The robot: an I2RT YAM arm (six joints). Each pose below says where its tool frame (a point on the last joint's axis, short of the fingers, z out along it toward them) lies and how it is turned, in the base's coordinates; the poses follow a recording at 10 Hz.
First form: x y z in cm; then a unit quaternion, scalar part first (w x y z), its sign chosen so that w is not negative.
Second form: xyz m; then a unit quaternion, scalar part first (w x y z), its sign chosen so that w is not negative. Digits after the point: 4 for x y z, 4 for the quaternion.
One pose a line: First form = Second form
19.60 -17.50 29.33 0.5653 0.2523 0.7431 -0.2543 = 0.1960 -0.1750 0.2933 0.5653 0.2523 0.7431 -0.2543
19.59 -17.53 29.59 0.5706 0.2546 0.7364 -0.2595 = 0.1959 -0.1753 0.2959 0.5706 0.2546 0.7364 -0.2595
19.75 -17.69 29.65 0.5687 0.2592 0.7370 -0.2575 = 0.1975 -0.1769 0.2965 0.5687 0.2592 0.7370 -0.2575
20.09 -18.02 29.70 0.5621 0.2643 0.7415 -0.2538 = 0.2009 -0.1802 0.2970 0.5621 0.2643 0.7415 -0.2538
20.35 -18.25 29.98 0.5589 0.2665 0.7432 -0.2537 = 0.2035 -0.1825 0.2998 0.5589 0.2665 0.7432 -0.2537
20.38 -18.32 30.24 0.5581 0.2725 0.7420 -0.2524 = 0.2038 -0.1832 0.3024 0.5581 0.2725 0.7420 -0.2524
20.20 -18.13 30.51 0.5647 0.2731 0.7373 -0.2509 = 0.2020 -0.1813 0.3051 0.5647 0.2731 0.7373 -0.2509
